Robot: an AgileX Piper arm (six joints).
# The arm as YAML. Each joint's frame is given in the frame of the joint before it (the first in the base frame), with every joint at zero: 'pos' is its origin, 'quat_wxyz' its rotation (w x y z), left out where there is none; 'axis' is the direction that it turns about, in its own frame. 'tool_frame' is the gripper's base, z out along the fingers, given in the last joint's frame.
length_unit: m
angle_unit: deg
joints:
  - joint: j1
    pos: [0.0, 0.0, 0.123]
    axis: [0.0, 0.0, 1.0]
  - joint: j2
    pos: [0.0, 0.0, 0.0]
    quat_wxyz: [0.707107, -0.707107, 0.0, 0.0]
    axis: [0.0, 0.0, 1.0]
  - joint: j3
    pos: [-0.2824, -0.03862, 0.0]
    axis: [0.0, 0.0, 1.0]
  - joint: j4
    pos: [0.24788, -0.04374, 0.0]
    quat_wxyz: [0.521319, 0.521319, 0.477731, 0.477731]
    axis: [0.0, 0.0, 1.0]
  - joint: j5
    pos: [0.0, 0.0, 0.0]
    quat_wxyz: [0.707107, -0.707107, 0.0, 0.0]
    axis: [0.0, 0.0, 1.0]
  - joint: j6
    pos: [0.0, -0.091, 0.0]
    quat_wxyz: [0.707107, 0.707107, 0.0, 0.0]
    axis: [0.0, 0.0, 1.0]
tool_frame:
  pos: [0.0, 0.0, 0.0]
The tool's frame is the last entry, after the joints.
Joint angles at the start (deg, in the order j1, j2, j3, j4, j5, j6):
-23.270 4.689 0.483 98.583 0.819 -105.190
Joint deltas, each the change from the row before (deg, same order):
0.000 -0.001 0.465 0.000 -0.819 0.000
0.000 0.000 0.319 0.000 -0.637 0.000
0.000 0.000 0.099 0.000 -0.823 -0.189
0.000 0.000 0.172 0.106 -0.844 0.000
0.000 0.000 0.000 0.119 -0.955 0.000
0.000 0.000 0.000 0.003 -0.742 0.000
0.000 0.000 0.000 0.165 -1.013 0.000
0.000 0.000 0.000 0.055 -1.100 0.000
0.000 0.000 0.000 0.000 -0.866 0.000
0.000 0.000 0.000 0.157 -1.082 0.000
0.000 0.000 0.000 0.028 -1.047 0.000
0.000 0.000 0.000 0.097 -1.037 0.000
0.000 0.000 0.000 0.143 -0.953 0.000
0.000 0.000 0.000 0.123 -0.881 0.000
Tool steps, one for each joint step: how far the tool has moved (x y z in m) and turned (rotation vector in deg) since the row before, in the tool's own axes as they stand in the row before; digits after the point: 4 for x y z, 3 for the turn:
0.0031 -0.0009 0.0002 0.737 0.676 0.003
0.0022 -0.0008 0.0001 0.578 0.484 -0.002
0.0009 -0.0012 0.0000 0.782 0.315 -0.191
0.0014 -0.0012 0.0001 0.793 0.398 0.100
0.0004 -0.0015 0.0000 0.919 0.259 0.119
0.0003 -0.0011 0.0000 0.715 0.197 0.003
0.0004 -0.0015 0.0000 0.973 0.281 0.164
0.0005 -0.0017 0.0000 1.059 0.297 0.055
0.0004 -0.0013 0.0000 0.835 0.230 0.000
0.0005 -0.0016 0.0000 1.038 0.307 0.156
0.0004 -0.0016 0.0000 1.008 0.282 0.028
0.0005 -0.0016 0.0000 0.996 0.291 0.096
0.0004 -0.0014 0.0000 0.912 0.278 0.141
0.0004 -0.0013 0.0000 0.843 0.257 0.121

